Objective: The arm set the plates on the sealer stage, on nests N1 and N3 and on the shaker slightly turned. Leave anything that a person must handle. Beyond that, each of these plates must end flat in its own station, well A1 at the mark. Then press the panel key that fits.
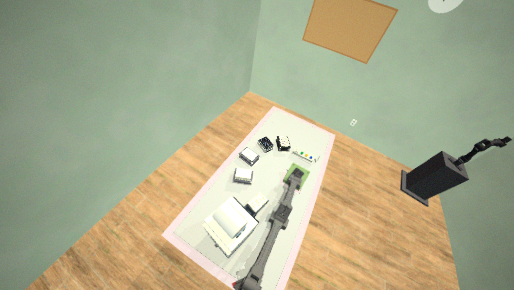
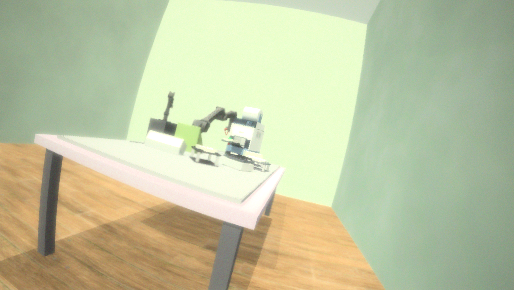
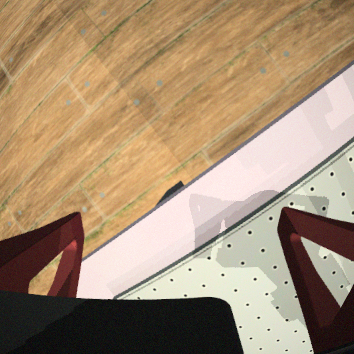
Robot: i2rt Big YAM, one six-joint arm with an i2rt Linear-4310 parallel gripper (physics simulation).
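Observation:
My gripper is open and empty, high over the table edge beyond the sealer. A pale plate lies on the sealer's stage. Two white-topped plates sit on stations along the table's far long side. A white plate with dark dots is on a dark-based station, beside a black station with a light pattern. The key panel shows green, yellow and blue keys. Station labels, A1 marks and plate turns are too small to read.
The arm's base stands on a green mounting plate near the table's other long side. The pink table edge runs under my fingers. A second arm stands on a dark pedestal off the table.

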